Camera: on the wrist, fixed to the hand. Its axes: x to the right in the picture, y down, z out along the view.
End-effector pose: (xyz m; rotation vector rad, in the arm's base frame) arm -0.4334 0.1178 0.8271 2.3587 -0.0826 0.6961
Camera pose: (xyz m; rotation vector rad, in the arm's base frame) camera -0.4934 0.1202 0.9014 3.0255 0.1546 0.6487
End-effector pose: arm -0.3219 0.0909 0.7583 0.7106 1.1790 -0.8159
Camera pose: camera -0.3154 0.1862 0.7566 1.1746 0.8089 -1.2708
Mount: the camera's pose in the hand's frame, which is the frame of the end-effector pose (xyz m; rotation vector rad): -0.0137 0.0559 -0.0763 0.6652 -0.1098 -0.0242
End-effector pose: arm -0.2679 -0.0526 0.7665 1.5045 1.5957 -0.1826
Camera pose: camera -0.2601 0.0007 0.8454 1.9239 1.5379 -0.8626
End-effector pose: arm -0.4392 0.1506 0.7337 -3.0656 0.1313 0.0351
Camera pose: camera -0.4562 0.0906 0.8061 -2.3946 0.0779 0.1292
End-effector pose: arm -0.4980 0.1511 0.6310 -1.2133 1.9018 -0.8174
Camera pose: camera -0.5837 0.1933 0.6298 -0.8401 1.3555 -1.2393
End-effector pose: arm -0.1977 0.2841 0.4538 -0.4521 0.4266 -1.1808
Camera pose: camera -0.1999 0.3059 0.3608 0.0569 -0.0786 -1.2363
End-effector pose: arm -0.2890 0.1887 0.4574 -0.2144 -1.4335 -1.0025
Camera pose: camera -0.1942 0.1770 0.4546 0.2393 -1.7927 -0.4927
